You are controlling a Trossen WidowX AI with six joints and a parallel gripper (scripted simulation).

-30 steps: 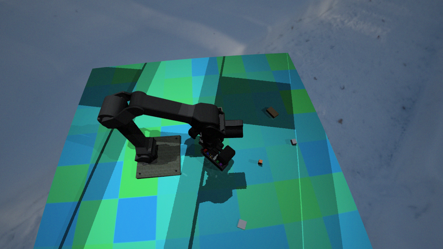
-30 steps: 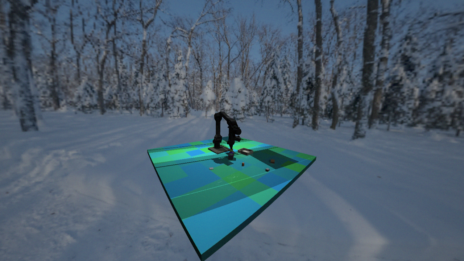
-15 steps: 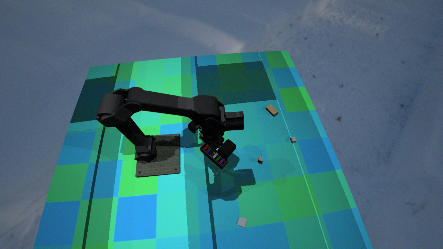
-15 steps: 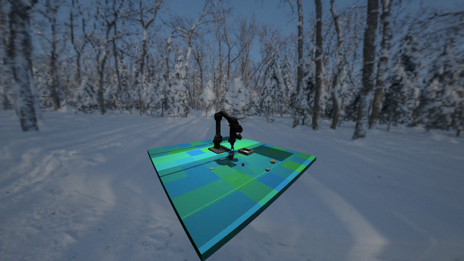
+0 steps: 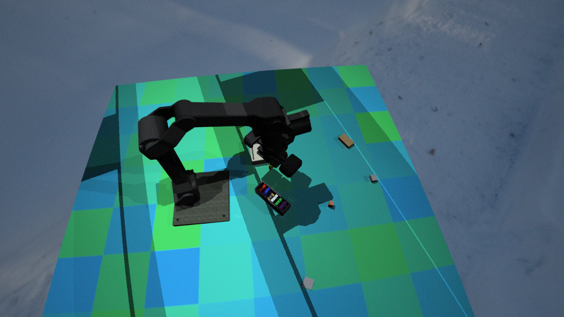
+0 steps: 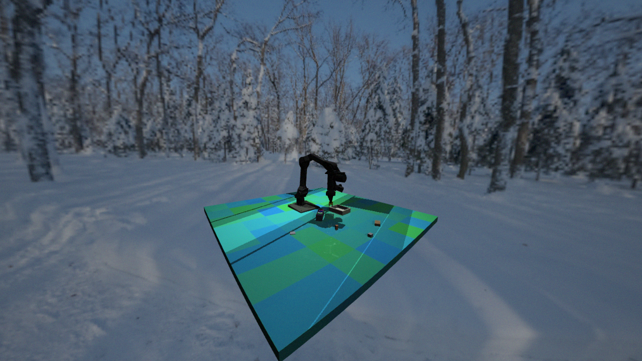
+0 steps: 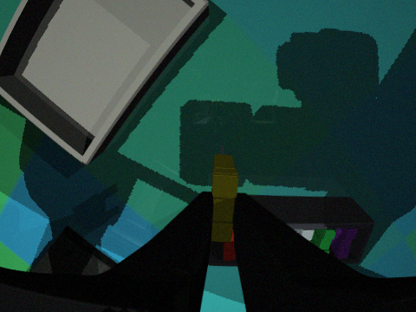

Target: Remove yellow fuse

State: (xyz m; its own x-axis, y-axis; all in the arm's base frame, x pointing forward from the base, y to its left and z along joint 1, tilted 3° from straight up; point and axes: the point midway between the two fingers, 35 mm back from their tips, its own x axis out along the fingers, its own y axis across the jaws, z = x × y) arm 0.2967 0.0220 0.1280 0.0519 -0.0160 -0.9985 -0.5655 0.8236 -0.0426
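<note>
My gripper tip is 11 cm to the right of the tray and 9 cm above it. From my gripper tip the other things lie so: yellow fuse: 1 cm below; brown block: 32 cm ahead, 8 cm to the left, 9 cm below; orange cube: 17 cm ahead, 16 cm to the right, 8 cm below.
</note>
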